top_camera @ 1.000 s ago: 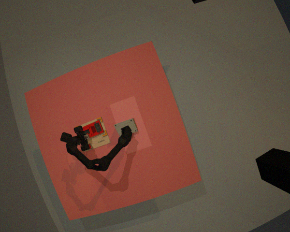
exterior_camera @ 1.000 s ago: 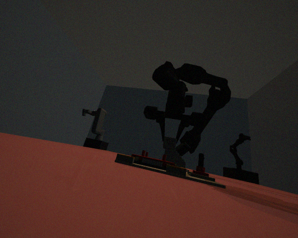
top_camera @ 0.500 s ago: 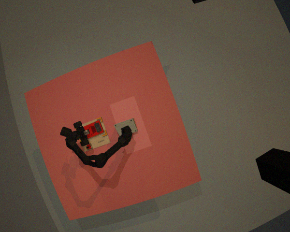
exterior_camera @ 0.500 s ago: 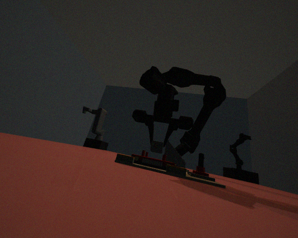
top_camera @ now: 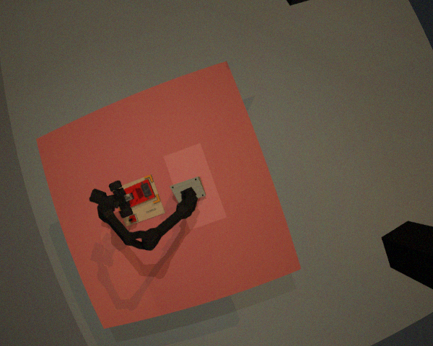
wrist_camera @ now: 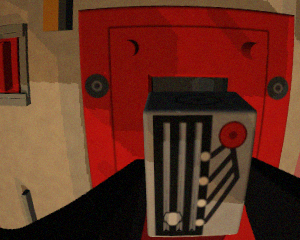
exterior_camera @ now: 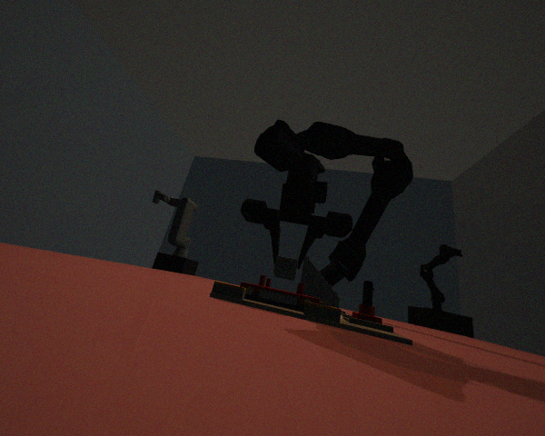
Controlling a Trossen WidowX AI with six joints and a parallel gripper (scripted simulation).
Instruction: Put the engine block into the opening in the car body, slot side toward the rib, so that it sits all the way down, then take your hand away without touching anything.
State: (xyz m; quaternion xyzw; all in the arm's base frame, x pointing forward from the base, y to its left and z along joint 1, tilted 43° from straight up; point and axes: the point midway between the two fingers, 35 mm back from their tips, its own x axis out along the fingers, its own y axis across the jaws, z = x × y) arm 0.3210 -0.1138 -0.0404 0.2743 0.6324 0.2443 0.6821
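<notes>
My gripper tip is 10 mm above the engine block.
</notes>
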